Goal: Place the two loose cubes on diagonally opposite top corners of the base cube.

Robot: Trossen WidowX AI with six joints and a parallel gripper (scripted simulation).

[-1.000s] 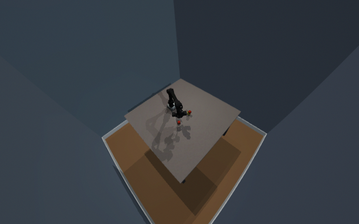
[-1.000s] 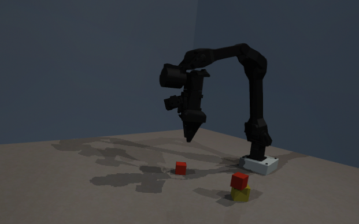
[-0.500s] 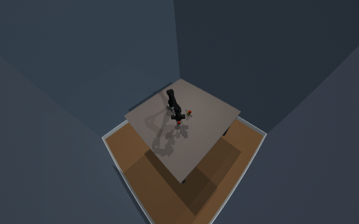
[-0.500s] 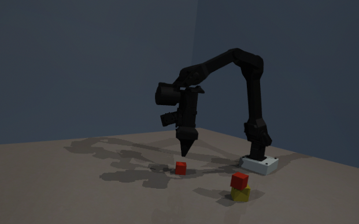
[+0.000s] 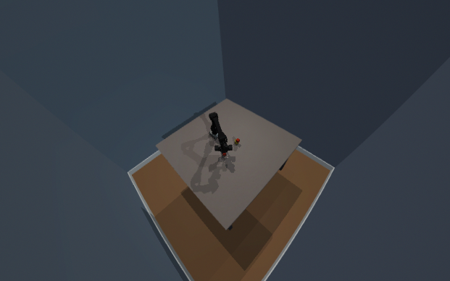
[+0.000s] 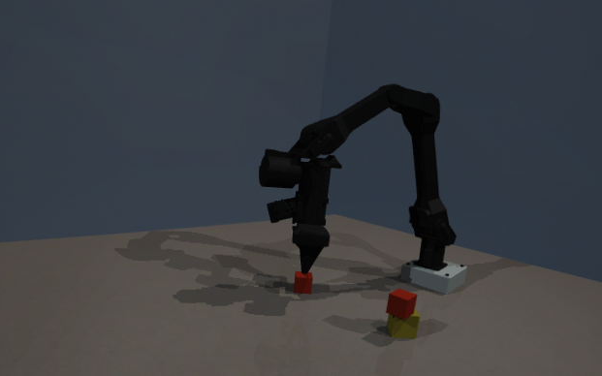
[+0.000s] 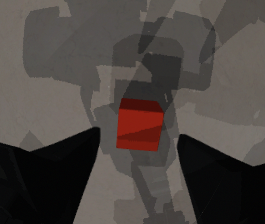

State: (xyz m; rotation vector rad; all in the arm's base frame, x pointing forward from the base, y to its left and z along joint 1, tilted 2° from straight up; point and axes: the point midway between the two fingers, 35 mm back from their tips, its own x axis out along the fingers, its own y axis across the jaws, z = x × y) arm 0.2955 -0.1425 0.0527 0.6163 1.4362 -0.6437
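The red cube is 1 cm ahead of my gripper tip, 22 cm to the left of it and 1 cm above it. Round my gripper tip: yellow base cube 22 cm to the left, 3 cm below.
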